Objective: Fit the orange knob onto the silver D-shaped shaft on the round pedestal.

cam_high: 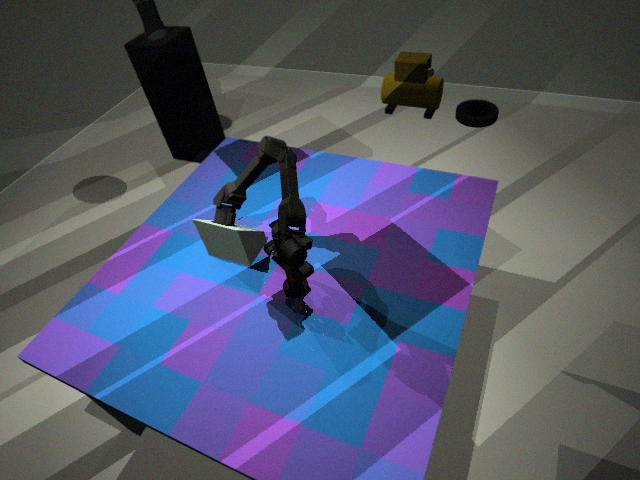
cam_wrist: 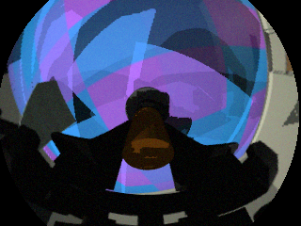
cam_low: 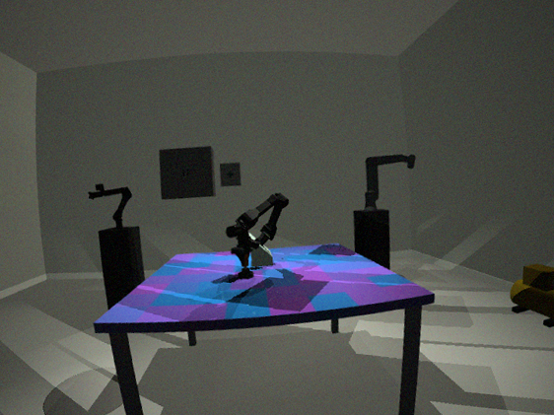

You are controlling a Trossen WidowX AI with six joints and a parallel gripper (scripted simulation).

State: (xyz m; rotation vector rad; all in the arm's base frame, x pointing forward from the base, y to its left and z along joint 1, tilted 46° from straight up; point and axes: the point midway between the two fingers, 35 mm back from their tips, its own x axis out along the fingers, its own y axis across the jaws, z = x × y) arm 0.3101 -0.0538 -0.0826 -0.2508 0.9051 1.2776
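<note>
My gripper tip is 40 mm above the round dark pedestal. Round my gripper tip: orange knob: 30 mm above.
</note>
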